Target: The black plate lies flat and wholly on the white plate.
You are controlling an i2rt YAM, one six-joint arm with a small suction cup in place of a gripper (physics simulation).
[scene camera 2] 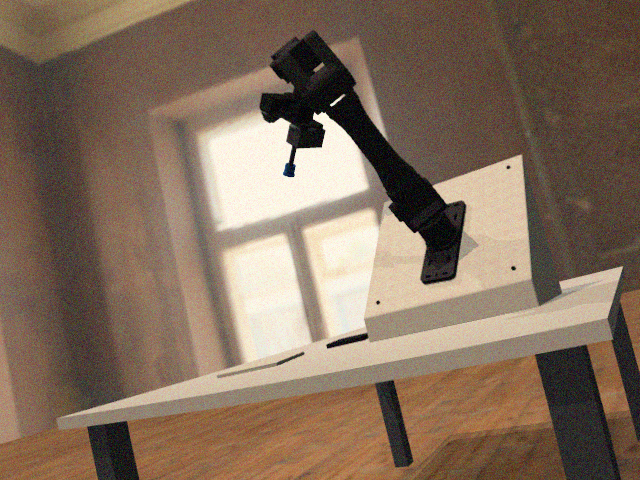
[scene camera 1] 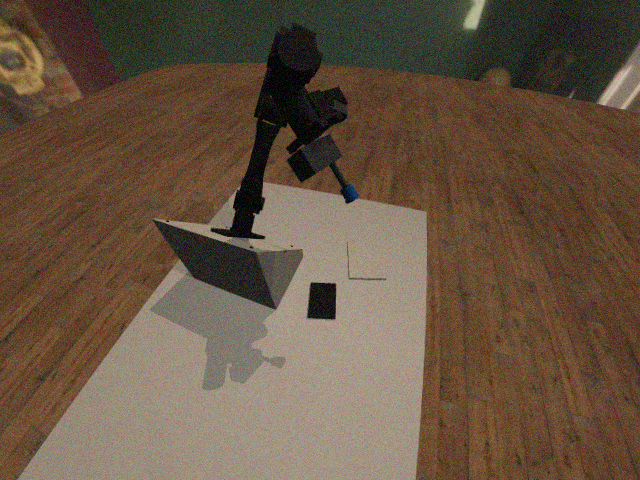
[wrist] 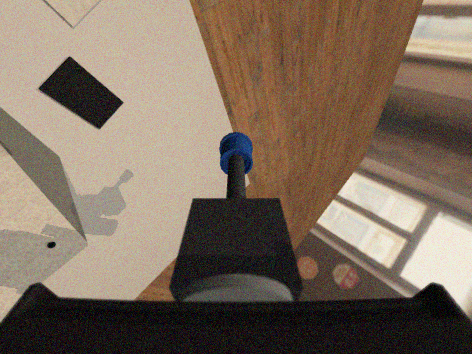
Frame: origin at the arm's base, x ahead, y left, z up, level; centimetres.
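Seen in the pictures: end effector, tool point: [scene camera 2: 288, 174] [scene camera 1: 352, 199] [wrist: 236, 147]; arm's base, origin of the base link: [scene camera 2: 445, 242] [scene camera 1: 240, 235].
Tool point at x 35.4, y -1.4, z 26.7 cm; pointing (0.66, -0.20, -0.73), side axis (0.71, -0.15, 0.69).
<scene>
Pixels of each thing's top centre, then the offset from my tool point to it.
- black plate, middle of its top: [scene camera 2: 351, 337] [wrist: 86, 96] [scene camera 1: 322, 299] dy -1.5, dx -5.6, dz -41.3 cm
- white plate, middle of its top: [scene camera 2: 262, 362] [scene camera 1: 366, 258] dy +20.1, dx +2.6, dz -41.6 cm
The black plate [scene camera 1: 322, 300] [scene camera 2: 347, 340] [wrist: 81, 93] lies flat on the white table, beside and apart from the white plate. The white plate [scene camera 1: 366, 260] [scene camera 2: 262, 363] [wrist: 73, 9] also lies flat on the table, almost the table's colour, with two thin dark edges showing in scene camera 1; its top shows no object on it. The wrist view cuts it off at the top left. My gripper, a blue suction cup [scene camera 1: 349, 193] [scene camera 2: 288, 170] [wrist: 236, 152], hangs high above the table, points downward at a tilt, and carries and touches nothing.
A large slanted block [scene camera 1: 222, 266] [scene camera 2: 496, 211] [wrist: 45, 170] carries the arm's base and stands close beside the black plate. The white table [scene camera 1: 361, 387] [scene camera 2: 258, 390] [wrist: 165, 100] has open edges above a wooden floor [scene camera 1: 516, 258] [wrist: 300, 90]. Shadows of block and arm fall on the table.
</scene>
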